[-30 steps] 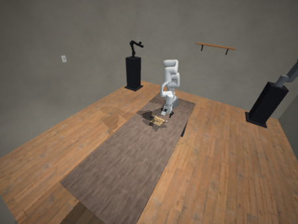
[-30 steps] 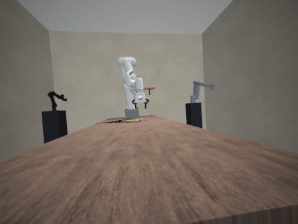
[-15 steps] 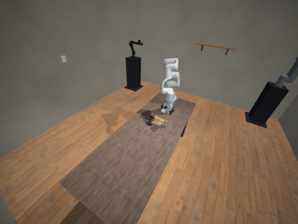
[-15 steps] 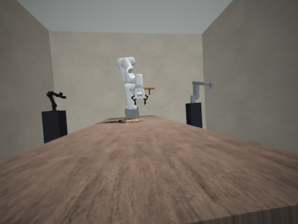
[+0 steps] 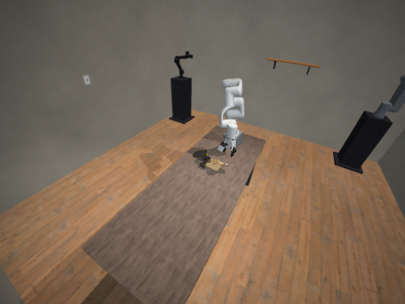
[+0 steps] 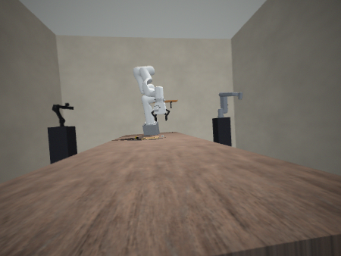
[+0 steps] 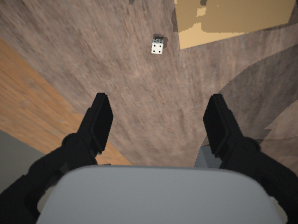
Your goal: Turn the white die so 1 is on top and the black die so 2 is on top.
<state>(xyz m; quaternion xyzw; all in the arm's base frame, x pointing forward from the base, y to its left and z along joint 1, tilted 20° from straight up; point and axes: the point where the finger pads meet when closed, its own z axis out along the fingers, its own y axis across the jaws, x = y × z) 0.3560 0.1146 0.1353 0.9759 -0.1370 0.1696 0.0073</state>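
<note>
Now: the white die 14 cm below my hand and 1 cm behind it. From my hand the other things lie so: tan mat: 15 cm below, 10 cm to the right, 4 cm ahead; small yellow die: 23 cm to the right, 14 cm below, 4 cm behind; black die: 21 cm to the right, 14 cm below, 2 cm ahead.
</note>
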